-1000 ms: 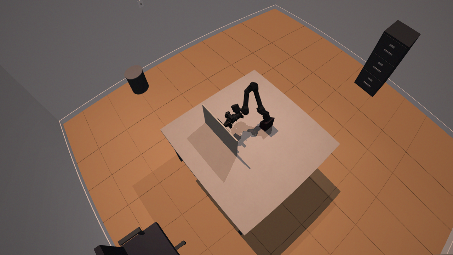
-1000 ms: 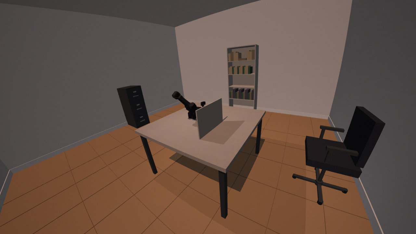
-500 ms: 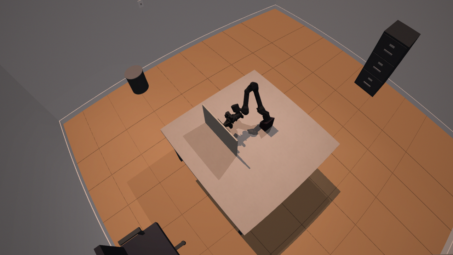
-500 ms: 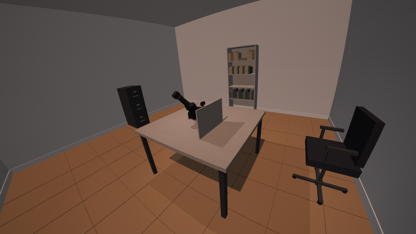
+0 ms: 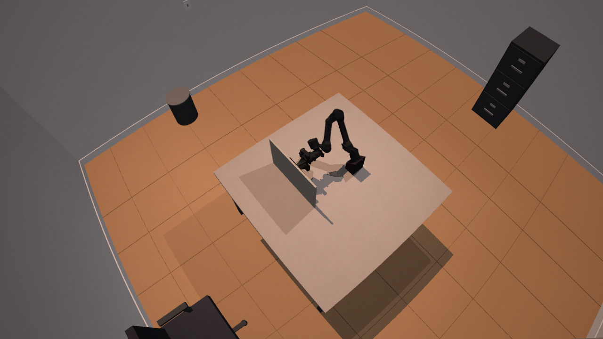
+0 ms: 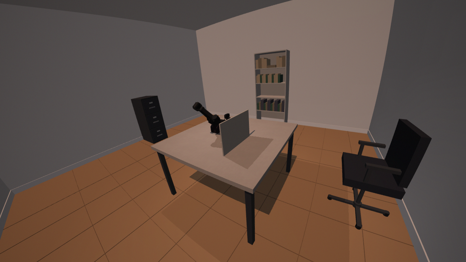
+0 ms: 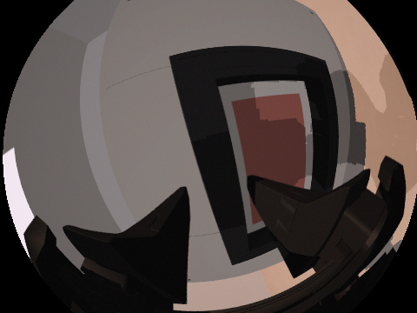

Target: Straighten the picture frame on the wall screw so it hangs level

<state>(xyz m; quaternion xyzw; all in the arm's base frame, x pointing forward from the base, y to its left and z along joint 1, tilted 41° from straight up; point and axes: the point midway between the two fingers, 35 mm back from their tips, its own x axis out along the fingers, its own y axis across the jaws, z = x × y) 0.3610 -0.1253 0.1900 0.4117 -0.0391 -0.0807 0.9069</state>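
My gripper tip is 1 cm short of the picture frame and 6 cm above it. From my gripper tip the other things lie so: grey wall panel 2 cm ahead, 1 cm to the right, 6 cm below.
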